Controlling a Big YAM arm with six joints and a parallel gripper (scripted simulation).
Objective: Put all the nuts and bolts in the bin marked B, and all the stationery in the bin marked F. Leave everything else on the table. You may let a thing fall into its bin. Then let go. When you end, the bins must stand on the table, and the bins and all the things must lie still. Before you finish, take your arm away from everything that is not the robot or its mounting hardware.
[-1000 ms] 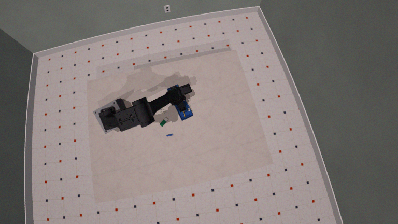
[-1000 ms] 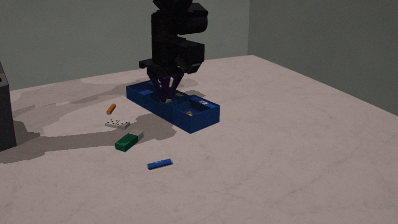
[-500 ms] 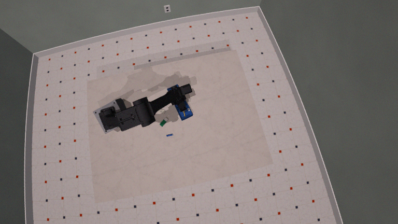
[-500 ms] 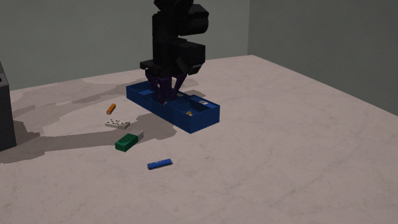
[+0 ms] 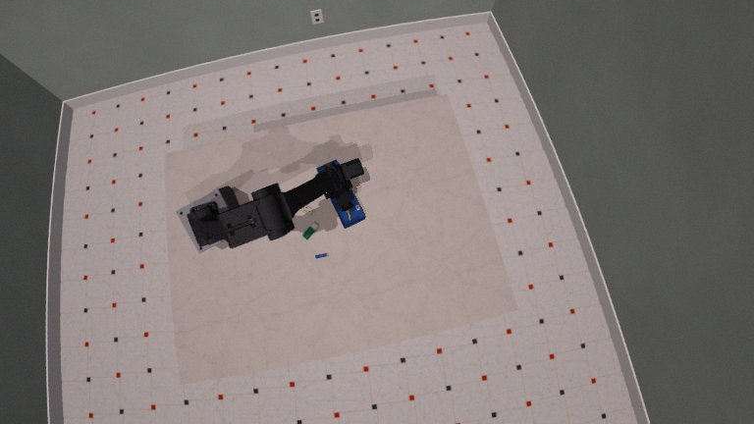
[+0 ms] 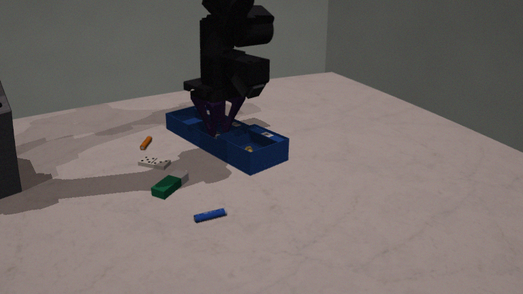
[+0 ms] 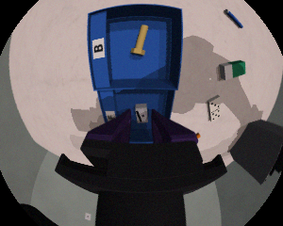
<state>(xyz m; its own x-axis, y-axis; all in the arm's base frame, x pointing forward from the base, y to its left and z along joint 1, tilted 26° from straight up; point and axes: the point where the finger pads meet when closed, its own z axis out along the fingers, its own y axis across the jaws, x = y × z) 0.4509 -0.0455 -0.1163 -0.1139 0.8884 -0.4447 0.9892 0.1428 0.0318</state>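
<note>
The blue three-part bin is 1 cm ahead of my hand and 1 cm below it. Also, from my hand: brass bolt (1 cm ahead, 8 cm to the right, 1 cm below); then white domino (13 cm behind, 1 cm to the right, 2 cm below); then grey metal piece (1 cm to the left, 1 cm below).
</note>
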